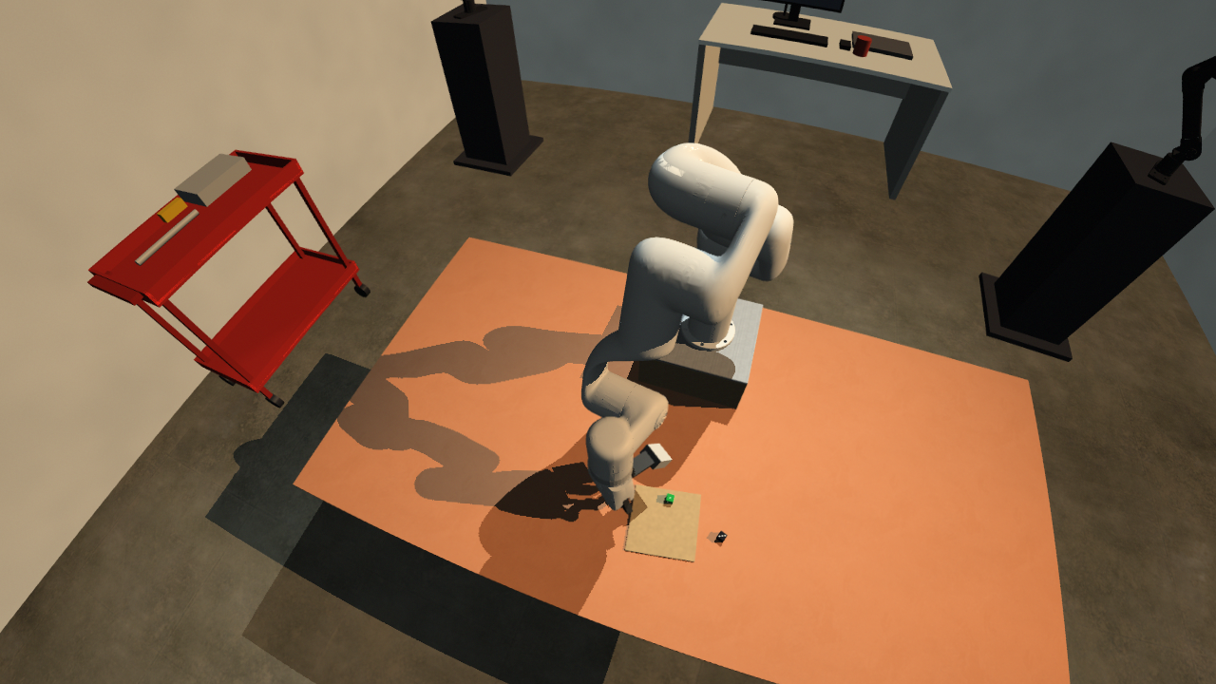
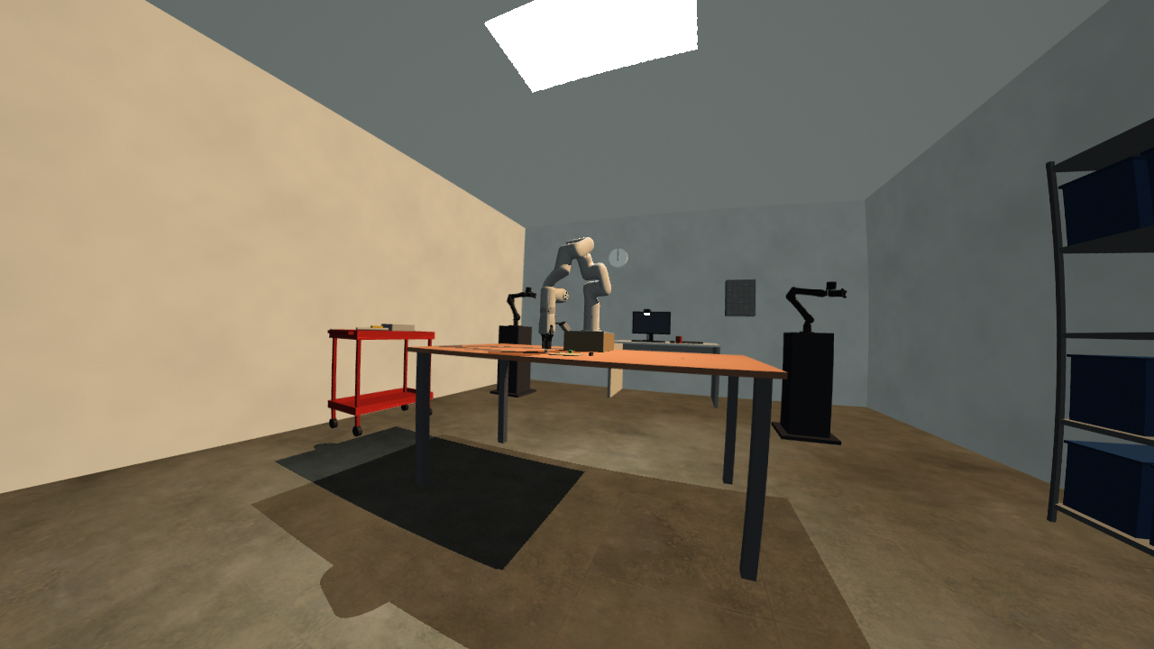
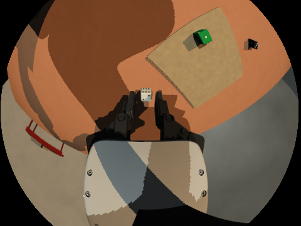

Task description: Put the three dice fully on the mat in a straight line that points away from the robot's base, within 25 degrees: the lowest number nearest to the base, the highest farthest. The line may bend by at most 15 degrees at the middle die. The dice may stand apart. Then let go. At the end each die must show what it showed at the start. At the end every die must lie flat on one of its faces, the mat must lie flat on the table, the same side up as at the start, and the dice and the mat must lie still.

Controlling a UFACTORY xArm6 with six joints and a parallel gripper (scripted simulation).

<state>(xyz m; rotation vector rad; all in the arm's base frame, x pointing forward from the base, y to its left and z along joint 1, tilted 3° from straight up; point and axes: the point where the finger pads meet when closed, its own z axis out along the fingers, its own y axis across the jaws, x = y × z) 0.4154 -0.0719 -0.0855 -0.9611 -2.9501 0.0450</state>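
My hand is 30 mm above the white die. From my hand the other things lie so: black die 240 mm to the left, 30 mm below; then green die 40 mm behind, 110 mm to the left, 30 mm below; then tan mat 10 mm ahead, 120 mm to the left, 40 mm below.
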